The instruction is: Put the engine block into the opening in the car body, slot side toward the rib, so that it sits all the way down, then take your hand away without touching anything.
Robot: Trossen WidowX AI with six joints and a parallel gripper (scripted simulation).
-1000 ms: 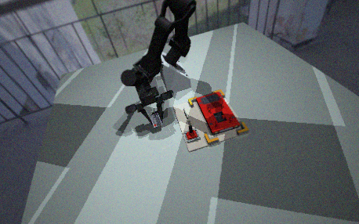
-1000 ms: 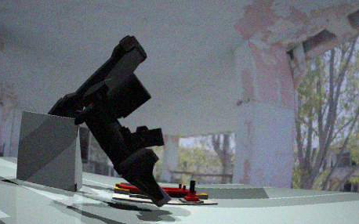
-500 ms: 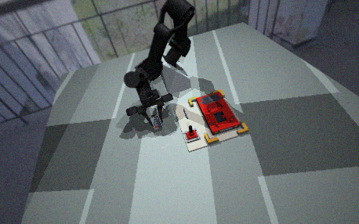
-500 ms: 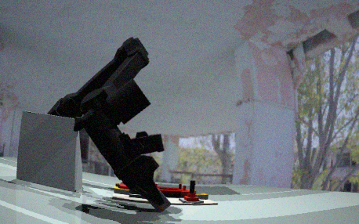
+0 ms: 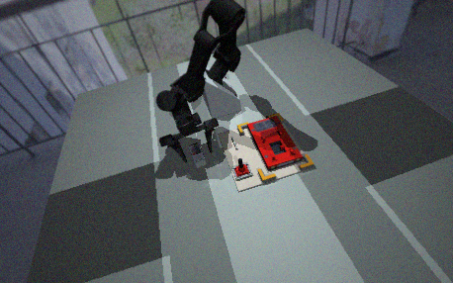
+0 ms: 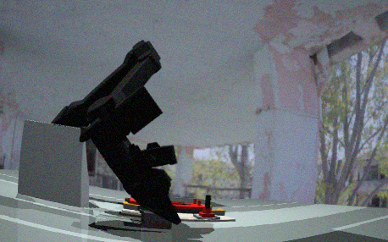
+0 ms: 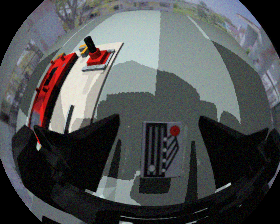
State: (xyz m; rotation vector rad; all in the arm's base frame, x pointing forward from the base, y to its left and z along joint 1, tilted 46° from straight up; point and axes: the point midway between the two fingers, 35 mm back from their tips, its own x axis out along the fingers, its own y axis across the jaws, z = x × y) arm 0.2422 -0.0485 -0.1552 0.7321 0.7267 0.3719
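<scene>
Now: gripper tip 30 mm past the engine block and 10 mm above it. From my gripper tip the other things lie so: black post (100 mm ahead, 110 mm to the left, 20 mm above); then light baseplate (50 mm ahead, 210 mm to the left, 10 mm below).
</scene>
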